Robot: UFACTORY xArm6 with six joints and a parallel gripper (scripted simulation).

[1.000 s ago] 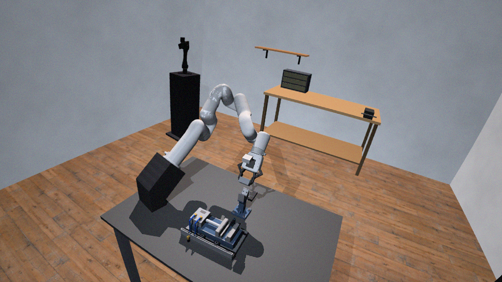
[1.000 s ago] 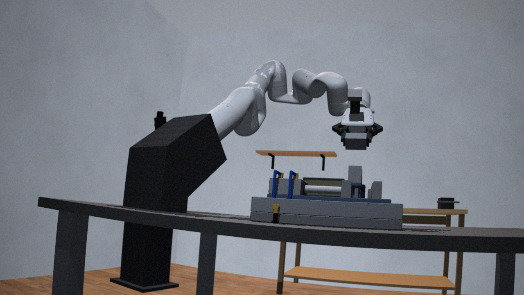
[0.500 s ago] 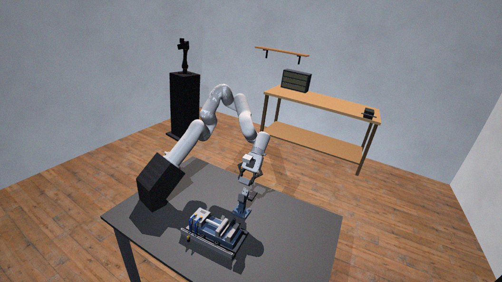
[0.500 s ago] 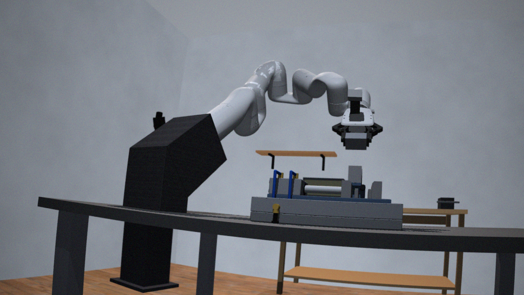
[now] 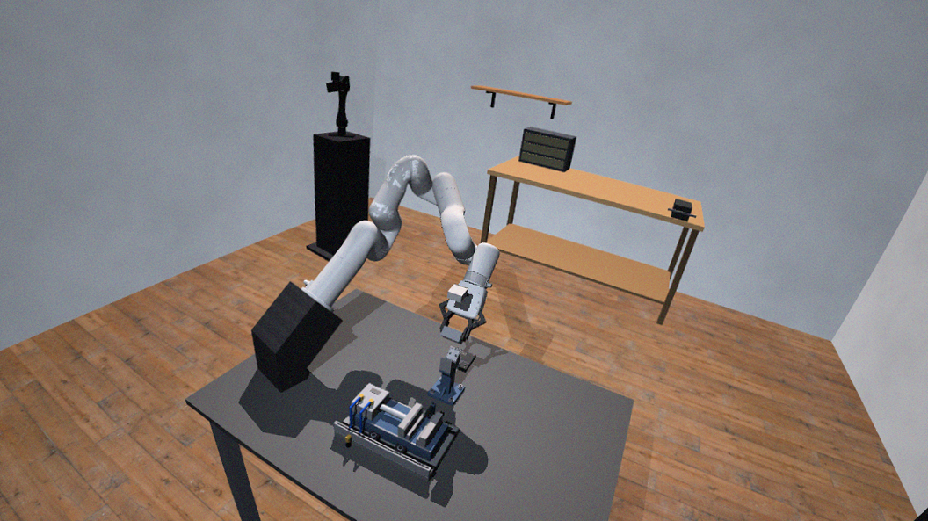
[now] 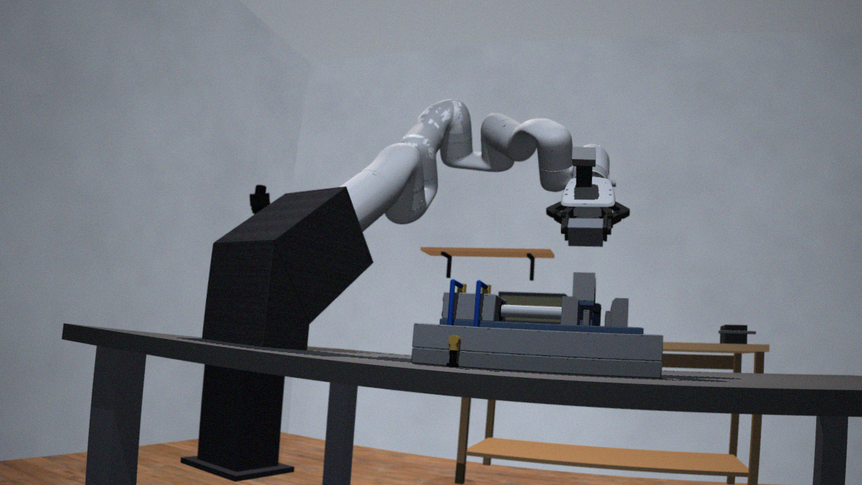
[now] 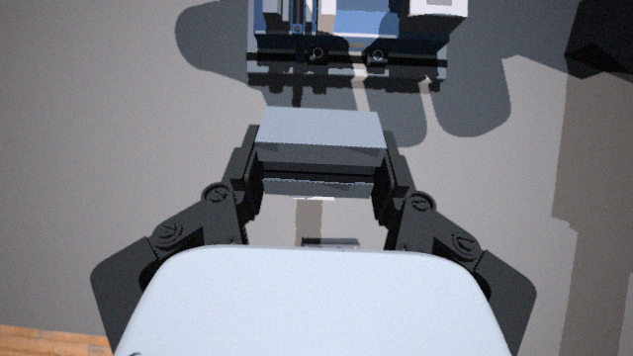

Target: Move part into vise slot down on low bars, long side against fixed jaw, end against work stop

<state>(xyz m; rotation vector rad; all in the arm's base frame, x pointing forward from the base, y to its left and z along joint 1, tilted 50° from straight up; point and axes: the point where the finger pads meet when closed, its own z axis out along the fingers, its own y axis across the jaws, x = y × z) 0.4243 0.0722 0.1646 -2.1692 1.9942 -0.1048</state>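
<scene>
Now: hand right at the part. The rest, counted from my hand: moving jaw (22 cm to the right, 17 cm below, 4 cm ahead); then work stop (17 cm to the right, 15 cm below, 6 cm ahead); then fixed jaw (21 cm to the right, 17 cm below, 10 cm ahead).
</scene>
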